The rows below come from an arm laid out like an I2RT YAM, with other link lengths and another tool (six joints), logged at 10 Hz.
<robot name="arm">
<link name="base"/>
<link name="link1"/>
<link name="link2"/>
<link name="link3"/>
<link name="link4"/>
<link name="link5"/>
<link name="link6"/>
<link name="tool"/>
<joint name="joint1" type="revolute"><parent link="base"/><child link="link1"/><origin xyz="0 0 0.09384"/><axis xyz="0 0 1"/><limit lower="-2.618" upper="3.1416"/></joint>
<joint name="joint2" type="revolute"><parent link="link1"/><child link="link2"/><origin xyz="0.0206 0.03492 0.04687"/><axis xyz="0 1 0"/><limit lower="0" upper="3.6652"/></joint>
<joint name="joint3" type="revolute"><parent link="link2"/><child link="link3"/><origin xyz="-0.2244 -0.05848 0"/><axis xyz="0 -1 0"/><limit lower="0" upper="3.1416"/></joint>
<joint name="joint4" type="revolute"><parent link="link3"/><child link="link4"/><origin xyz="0.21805 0.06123 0.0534"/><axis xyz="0 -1 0"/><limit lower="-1.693" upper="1.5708"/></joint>
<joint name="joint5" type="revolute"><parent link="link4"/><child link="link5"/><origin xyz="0.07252 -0.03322 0.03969"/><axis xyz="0 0 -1"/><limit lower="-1.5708" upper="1.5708"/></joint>
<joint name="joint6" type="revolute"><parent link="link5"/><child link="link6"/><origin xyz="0.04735 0 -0.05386"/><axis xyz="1 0 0"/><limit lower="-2.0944" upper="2.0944"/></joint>
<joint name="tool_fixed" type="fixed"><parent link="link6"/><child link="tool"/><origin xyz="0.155 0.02 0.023" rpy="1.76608 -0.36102 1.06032"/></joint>
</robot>
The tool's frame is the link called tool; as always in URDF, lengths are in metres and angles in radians.
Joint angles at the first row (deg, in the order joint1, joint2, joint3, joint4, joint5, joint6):
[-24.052, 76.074, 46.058, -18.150, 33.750, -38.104]
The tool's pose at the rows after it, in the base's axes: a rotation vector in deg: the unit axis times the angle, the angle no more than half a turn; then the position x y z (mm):
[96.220 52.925 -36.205 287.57 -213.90 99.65]
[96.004 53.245 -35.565 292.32 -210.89 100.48]
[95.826 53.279 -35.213 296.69 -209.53 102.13]
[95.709 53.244 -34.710 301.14 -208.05 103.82]
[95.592 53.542 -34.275 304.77 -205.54 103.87]
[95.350 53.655 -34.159 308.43 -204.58 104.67]
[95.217 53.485 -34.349 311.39 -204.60 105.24]
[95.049 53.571 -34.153 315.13 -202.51 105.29]
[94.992 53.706 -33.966 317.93 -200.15 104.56]
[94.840 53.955 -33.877 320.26 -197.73 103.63]
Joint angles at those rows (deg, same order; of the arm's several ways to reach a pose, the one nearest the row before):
[-23.226, 76.218, 46.450, -18.359, 33.762, -37.662]
[-22.470, 76.696, 46.976, -18.368, 33.752, -37.377]
[-21.896, 77.322, 47.756, -18.455, 33.937, -37.095]
[-21.364, 77.864, 48.444, -18.437, 34.014, -36.785]
[-20.775, 78.348, 48.870, -18.457, 34.013, -36.520]
[-20.293, 79.042, 49.555, -18.463, 34.270, -36.388]
[-19.860, 79.862, 50.274, -18.499, 34.801, -36.064]
[-19.179, 80.538, 50.794, -18.468, 35.134, -35.674]
[-18.557, 81.073, 51.094, -18.460, 35.376, -35.231]
[-17.945, 81.550, 51.327, -18.479, 35.643, -34.915]

